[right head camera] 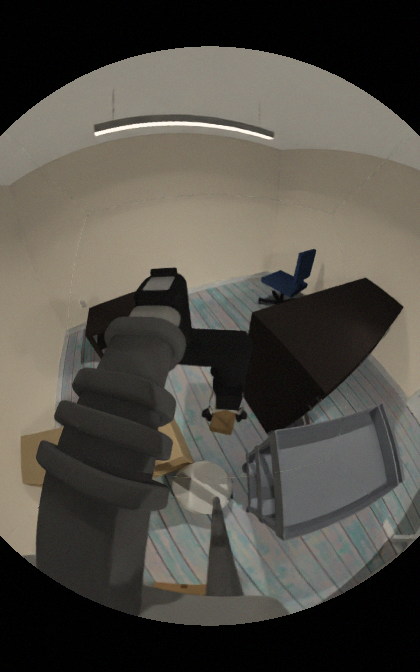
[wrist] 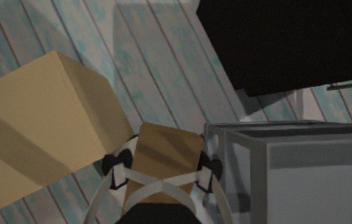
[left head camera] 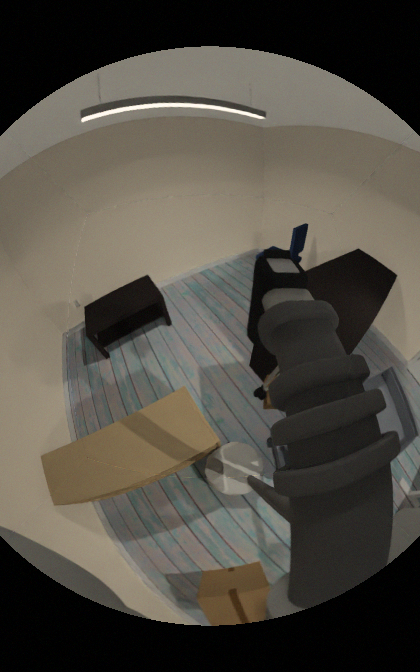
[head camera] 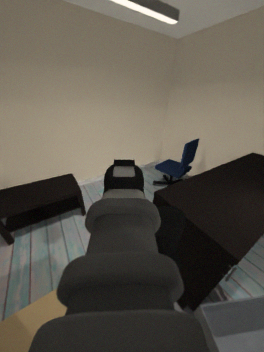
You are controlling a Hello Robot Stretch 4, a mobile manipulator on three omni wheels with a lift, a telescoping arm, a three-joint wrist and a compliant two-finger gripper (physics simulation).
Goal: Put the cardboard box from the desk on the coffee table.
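Frame: origin at the robot's base, x ahead, y left, z up, level; metres.
Seen in the pictures: gripper, fingertip midpoint: [wrist: 163, 162].
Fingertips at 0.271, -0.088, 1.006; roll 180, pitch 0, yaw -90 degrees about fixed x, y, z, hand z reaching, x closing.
Note:
A point is followed by its place in that frame, as x, y, z.
My gripper [right head camera: 224, 415] [wrist: 163, 162] {0.271, -0.088, 1.006} is shut on a small brown cardboard box [right head camera: 222, 424] [wrist: 169, 147] {0.297, -0.093, 1.055}, with one finger on each side of it. In the wrist view the box is held above the floor, between the shelf and the grey cart. A sliver of it shows behind the arm in the left head view. The low dark coffee table [head camera: 40, 192] {1.516, 1.088, 0.423} [left head camera: 125, 302] stands beyond the arm, at the left near the far wall. The arm hides part of it in the right head view. The gripper is well away from it.
A dark block of furniture [head camera: 215, 210] [right head camera: 320, 330] [wrist: 280, 45] {0.562, -0.441, 0.588} stands at the right; a blue chair [head camera: 172, 167] {2.208, -0.844, 0.443} [right head camera: 285, 282] is behind it. A tan shelf unit [left head camera: 130, 445] [wrist: 45, 120] {0.280, 0.283, 0.583} is at the left, a grey cart [right head camera: 330, 465] at the right. A larger cardboard box [left head camera: 235, 595] is near the base.

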